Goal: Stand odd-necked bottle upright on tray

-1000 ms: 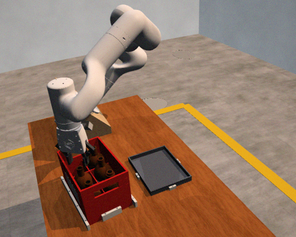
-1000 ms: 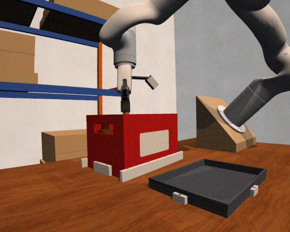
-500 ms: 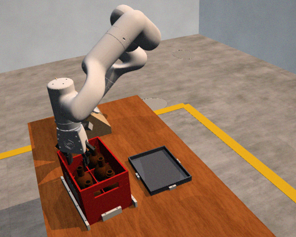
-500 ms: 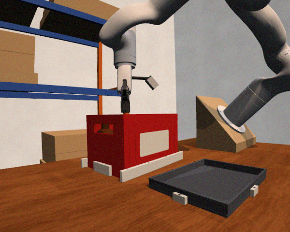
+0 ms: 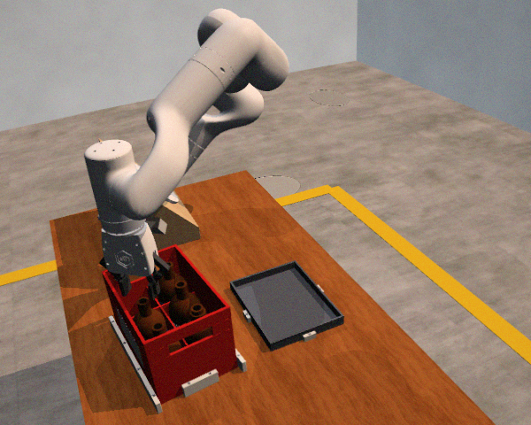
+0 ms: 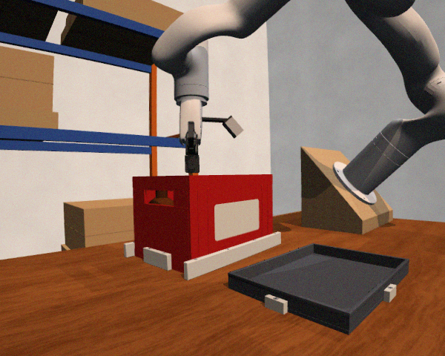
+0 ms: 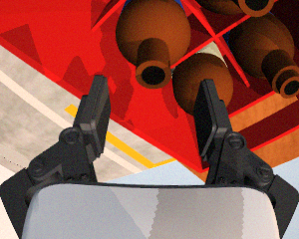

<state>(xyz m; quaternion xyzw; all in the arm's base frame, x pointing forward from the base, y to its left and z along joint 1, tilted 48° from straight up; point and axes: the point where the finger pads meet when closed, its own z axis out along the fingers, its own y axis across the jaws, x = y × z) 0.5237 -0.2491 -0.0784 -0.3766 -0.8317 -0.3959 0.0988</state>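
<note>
Now: the red crate 110 mm below my hand and 50 mm to the left of it. From my hand the other things lie so: dark grey tray: 330 mm to the left, 190 mm below, 30 mm ahead; brown bottle: 110 mm below, 90 mm ahead.
</note>
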